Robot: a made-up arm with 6 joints. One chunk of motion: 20 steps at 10 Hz.
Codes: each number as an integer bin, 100 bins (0 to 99) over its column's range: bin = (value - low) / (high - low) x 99, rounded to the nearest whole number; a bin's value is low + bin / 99 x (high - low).
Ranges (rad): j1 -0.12..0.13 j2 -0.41..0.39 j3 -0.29..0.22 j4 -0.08..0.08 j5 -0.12..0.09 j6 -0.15..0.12
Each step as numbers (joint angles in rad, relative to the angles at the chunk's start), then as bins.
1 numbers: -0.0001 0.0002 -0.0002 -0.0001 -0.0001 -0.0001
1 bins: 47 51 56 49 57 55
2 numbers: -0.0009 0.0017 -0.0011 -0.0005 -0.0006 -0.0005
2 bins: 47 51 56 49 56 55
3 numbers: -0.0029 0.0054 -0.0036 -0.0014 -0.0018 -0.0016
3 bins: 46 51 56 49 56 54
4 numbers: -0.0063 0.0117 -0.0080 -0.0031 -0.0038 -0.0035
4 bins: 45 52 55 48 55 54
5 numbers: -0.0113 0.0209 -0.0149 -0.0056 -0.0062 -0.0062
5 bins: 43 53 53 46 54 53
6 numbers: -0.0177 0.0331 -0.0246 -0.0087 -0.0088 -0.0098
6 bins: 41 55 52 44 52 51
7 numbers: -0.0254 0.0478 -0.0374 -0.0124 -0.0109 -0.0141
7 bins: 37 57 49 42 51 50
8 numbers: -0.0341 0.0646 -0.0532 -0.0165 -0.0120 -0.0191
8 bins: 34 59 46 39 51 48
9 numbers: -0.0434 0.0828 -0.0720 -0.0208 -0.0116 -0.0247
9 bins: 30 61 42 37 51 46
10 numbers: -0.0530 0.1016 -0.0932 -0.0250 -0.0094 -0.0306
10 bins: 27 63 38 34 52 44
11 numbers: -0.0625 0.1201 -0.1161 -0.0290 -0.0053 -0.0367
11 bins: 23 66 34 32 54 42
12 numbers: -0.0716 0.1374 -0.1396 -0.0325 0.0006 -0.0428
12 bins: 19 68 29 29 57 39
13 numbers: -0.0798 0.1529 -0.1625 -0.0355 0.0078 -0.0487
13 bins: 16 70 25 28 60 37
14 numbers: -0.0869 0.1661 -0.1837 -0.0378 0.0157 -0.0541
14 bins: 13 71 21 26 64 35
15 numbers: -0.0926 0.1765 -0.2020 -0.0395 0.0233 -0.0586
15 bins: 11 73 17 25 68 34
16 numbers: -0.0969 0.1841 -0.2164 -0.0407 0.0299 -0.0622
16 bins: 9 74 14 24 71 32
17 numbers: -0.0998 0.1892 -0.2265 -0.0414 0.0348 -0.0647
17 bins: 8 74 12 24 73 31
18 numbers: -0.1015 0.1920 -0.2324 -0.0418 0.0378 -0.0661
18 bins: 7 74 11 24 74 31
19 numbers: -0.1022 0.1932 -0.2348 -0.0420 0.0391 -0.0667
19 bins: 7 75 11 24 75 31
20 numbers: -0.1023 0.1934 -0.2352 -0.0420 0.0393 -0.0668
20 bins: 7 75 11 24 75 31
